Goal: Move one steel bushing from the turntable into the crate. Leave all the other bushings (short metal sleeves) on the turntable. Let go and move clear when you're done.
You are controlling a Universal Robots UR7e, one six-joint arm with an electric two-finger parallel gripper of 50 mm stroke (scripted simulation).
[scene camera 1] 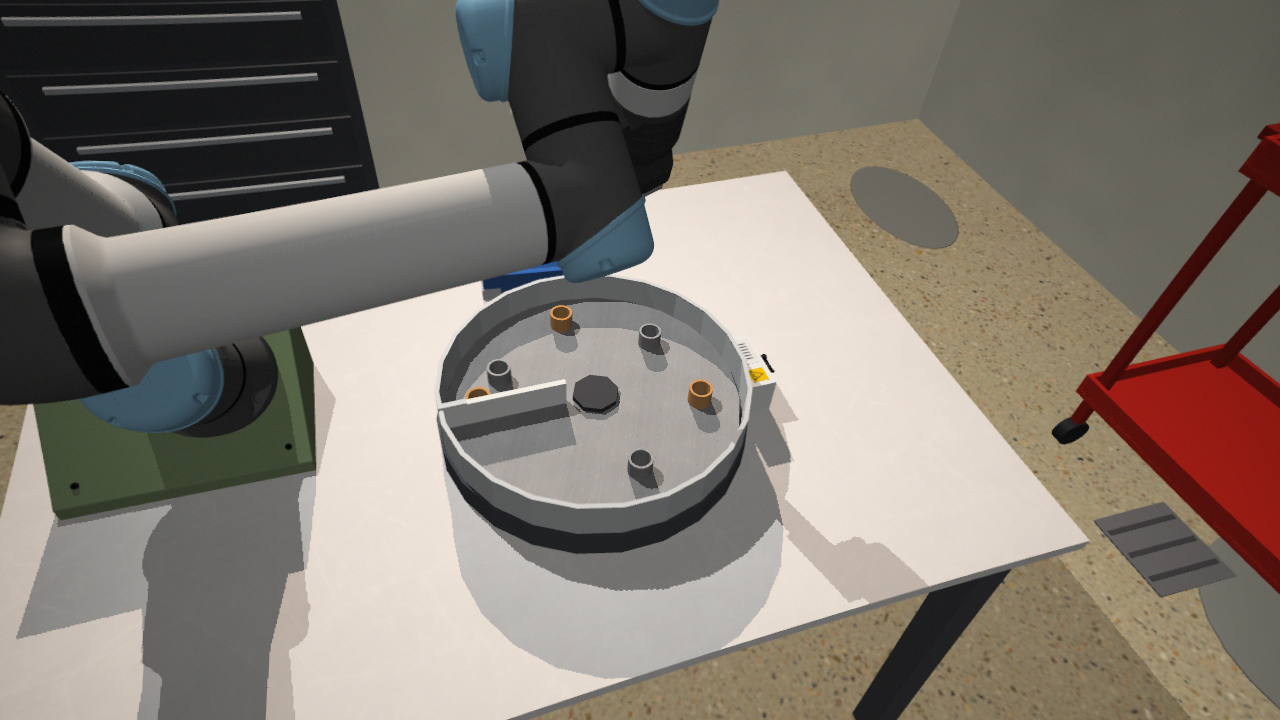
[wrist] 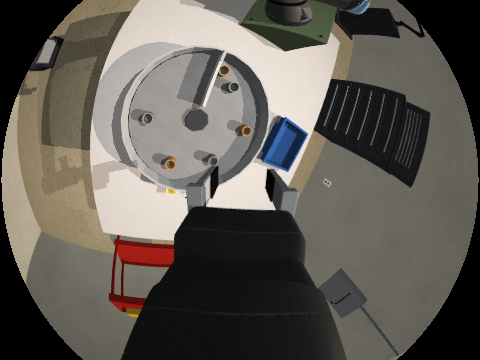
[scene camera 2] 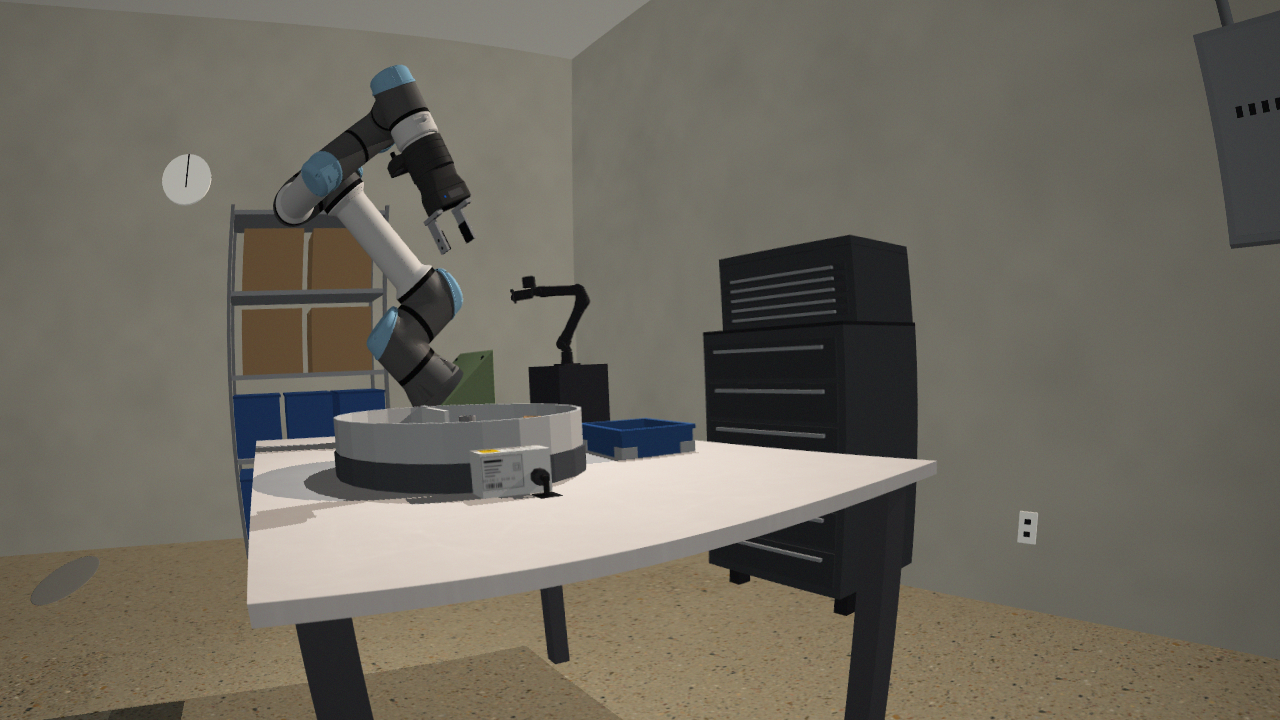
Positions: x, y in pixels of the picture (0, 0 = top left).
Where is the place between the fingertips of my gripper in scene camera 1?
610, 201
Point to a blue crate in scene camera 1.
At 491, 288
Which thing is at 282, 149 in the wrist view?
A blue crate.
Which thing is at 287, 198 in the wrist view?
My gripper.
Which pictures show my gripper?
Scene camera 1, the wrist view and scene camera 2: all of them.
